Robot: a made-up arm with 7 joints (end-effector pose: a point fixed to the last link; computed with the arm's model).
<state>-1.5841 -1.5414 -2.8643 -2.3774 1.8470 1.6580 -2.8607</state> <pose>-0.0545 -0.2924 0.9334 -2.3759 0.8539 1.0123</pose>
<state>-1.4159 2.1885 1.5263 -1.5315 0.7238 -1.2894 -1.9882</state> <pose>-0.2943 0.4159 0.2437 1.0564 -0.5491 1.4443</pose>
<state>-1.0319 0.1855 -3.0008 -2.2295 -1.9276 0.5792 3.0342</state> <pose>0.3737 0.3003 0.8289 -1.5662 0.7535 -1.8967</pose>
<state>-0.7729 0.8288 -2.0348 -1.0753 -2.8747 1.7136 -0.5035</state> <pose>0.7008 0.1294 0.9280 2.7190 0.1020 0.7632</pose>
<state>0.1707 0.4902 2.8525 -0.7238 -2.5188 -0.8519 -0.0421</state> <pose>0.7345 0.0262 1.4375 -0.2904 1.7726 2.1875</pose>
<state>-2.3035 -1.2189 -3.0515 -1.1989 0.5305 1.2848 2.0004</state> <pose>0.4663 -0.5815 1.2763 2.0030 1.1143 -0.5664</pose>
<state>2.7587 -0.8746 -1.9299 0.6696 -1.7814 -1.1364 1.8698</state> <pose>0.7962 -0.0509 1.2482 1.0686 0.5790 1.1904</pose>
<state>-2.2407 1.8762 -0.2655 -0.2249 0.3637 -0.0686 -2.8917</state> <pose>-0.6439 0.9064 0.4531 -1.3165 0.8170 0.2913</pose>
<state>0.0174 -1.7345 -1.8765 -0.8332 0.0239 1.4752 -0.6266</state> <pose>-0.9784 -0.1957 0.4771 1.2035 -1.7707 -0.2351</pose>
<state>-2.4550 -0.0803 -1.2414 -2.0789 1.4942 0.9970 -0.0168</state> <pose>0.3496 0.3402 1.0739 -0.9845 0.5254 -0.5017</pose>
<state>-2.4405 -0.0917 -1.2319 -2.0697 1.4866 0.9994 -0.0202</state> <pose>0.3640 0.3299 1.0782 -0.9638 0.5508 -0.5161</pose>
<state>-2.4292 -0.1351 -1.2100 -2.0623 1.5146 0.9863 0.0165</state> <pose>0.3891 0.3078 1.0726 -0.9488 0.5439 -0.5488</pose>
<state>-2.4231 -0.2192 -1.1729 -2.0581 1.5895 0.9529 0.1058</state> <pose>0.4256 0.2720 1.0499 -0.9469 0.4920 -0.6011</pose>
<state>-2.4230 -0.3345 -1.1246 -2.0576 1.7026 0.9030 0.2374</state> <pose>0.4662 0.2282 1.0068 -0.9619 0.3973 -0.6579</pose>
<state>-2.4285 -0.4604 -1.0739 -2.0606 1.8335 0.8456 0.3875</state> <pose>0.5004 0.1867 0.9479 -0.9886 0.2719 -0.6980</pose>
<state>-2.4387 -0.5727 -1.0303 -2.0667 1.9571 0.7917 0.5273</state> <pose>0.5211 0.1561 0.8866 -1.0145 0.1380 -0.7099</pose>
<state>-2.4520 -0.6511 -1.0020 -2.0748 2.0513 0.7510 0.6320</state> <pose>0.5280 0.1406 0.8393 -1.0298 0.0224 -0.6987</pose>
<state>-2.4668 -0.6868 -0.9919 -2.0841 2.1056 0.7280 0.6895</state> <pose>0.5251 0.1392 0.8150 -1.0356 -0.0568 -0.6773</pose>
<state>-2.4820 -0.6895 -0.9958 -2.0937 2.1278 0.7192 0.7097</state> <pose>0.5167 0.1471 0.8097 -1.0372 -0.1038 -0.6542</pose>
